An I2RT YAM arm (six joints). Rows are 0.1 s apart.
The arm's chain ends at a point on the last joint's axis. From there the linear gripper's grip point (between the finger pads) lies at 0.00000 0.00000 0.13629 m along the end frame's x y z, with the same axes.
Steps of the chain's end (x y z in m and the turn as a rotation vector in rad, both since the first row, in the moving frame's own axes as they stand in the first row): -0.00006, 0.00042, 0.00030, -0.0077, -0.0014, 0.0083; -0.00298, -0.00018, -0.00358, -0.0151, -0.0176, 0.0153; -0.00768, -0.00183, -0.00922, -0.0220, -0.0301, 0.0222; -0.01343, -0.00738, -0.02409, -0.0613, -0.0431, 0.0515; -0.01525, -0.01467, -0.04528, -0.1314, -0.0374, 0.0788; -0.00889, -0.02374, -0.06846, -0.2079, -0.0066, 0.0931
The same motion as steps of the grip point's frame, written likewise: -0.00026, 0.00147, 0.00030, -0.0077, -0.0014, 0.0083; -0.00539, 0.00186, -0.00362, -0.0151, -0.0176, 0.0153; -0.01181, 0.00112, -0.00931, -0.0220, -0.0301, 0.0222; -0.01951, 0.00081, -0.02447, -0.0613, -0.0431, 0.0515; -0.02103, 0.00296, -0.04655, -0.1314, -0.0374, 0.0788; -0.01110, 0.00431, -0.07140, -0.2079, -0.0066, 0.0931
